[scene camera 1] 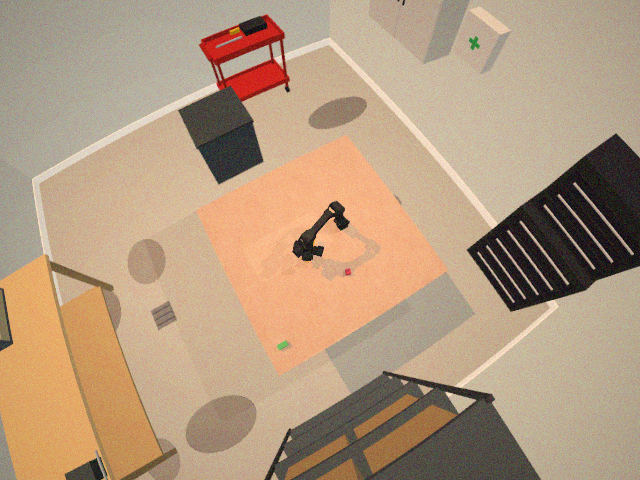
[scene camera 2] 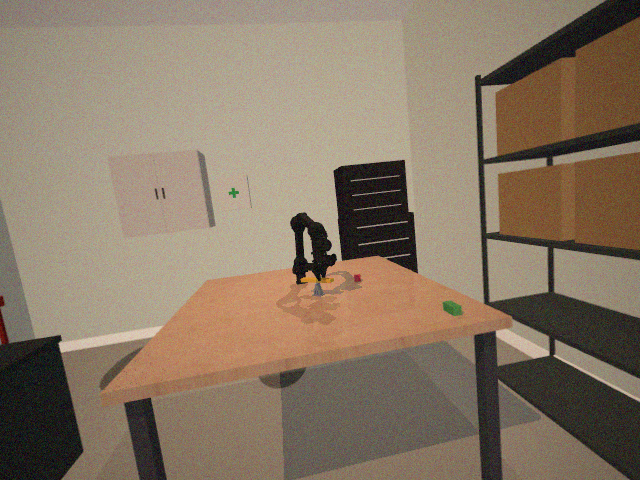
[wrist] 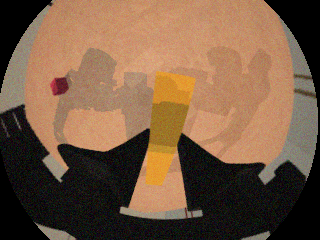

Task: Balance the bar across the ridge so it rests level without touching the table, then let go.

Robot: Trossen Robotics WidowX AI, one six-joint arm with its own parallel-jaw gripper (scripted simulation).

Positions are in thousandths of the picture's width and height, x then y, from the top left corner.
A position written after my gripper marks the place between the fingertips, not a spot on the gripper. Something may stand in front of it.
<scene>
My gripper (wrist: 514,560) carries a yellow bar (wrist: 542,385).
</scene>
